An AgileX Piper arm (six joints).
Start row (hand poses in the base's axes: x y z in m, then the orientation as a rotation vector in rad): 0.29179 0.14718 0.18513 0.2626 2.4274 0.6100
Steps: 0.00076 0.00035 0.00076 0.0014 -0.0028 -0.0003; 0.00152 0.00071 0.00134 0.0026 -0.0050 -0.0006; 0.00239 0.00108 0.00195 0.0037 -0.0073 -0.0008; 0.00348 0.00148 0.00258 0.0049 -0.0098 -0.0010; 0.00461 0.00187 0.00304 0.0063 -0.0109 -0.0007; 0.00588 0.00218 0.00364 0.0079 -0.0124 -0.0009; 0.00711 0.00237 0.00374 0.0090 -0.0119 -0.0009; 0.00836 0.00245 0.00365 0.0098 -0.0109 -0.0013; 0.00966 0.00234 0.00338 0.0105 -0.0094 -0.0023; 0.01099 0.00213 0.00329 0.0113 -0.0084 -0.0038; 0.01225 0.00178 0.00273 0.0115 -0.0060 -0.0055; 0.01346 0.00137 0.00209 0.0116 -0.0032 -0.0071; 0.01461 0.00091 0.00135 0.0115 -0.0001 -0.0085; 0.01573 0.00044 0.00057 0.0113 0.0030 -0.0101; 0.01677 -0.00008 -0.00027 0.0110 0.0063 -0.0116; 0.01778 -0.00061 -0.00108 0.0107 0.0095 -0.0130; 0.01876 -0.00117 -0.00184 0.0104 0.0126 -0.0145; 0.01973 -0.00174 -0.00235 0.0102 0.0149 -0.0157; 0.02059 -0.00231 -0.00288 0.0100 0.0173 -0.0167; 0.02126 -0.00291 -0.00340 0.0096 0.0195 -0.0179; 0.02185 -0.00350 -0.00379 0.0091 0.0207 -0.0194
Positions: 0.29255 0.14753 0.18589 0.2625 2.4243 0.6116; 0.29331 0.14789 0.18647 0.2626 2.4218 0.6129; 0.29418 0.14826 0.18708 0.2624 2.4193 0.6141; 0.29527 0.14866 0.18771 0.2622 2.4165 0.6155; 0.29640 0.14905 0.18817 0.2621 2.4152 0.6173; 0.29767 0.14936 0.18877 0.2624 2.4133 0.6192; 0.29890 0.14955 0.18887 0.2630 2.4135 0.6205; 0.30015 0.14963 0.18878 0.2642 2.4142 0.6213; 0.30145 0.14952 0.18851 0.2663 2.4152 0.6218; 0.30278 0.14931 0.18842 0.2687 2.4155 0.6221; 0.30404 0.14896 0.18786 0.2717 2.4173 0.6216; 0.30525 0.14855 0.18722 0.2747 2.4195 0.6211; 0.30640 0.14809 0.18648 0.2775 2.4221 0.6204; 0.30752 0.14762 0.18570 0.2805 2.4247 0.6194; 0.30856 0.14710 0.18486 0.2834 2.4275 0.6184; 0.30957 0.14657 0.18405 0.2861 2.4303 0.6175; 0.31055 0.14601 0.18329 0.2889 2.4329 0.6165; 0.31152 0.14544 0.18278 0.2911 2.4348 0.6157; 0.31238 0.14487 0.18225 0.2931 2.4369 0.6150; 0.31305 0.14427 0.18173 0.2952 2.4388 0.6140; 0.31364 0.14368 0.18134 0.2973 2.4396 0.6127
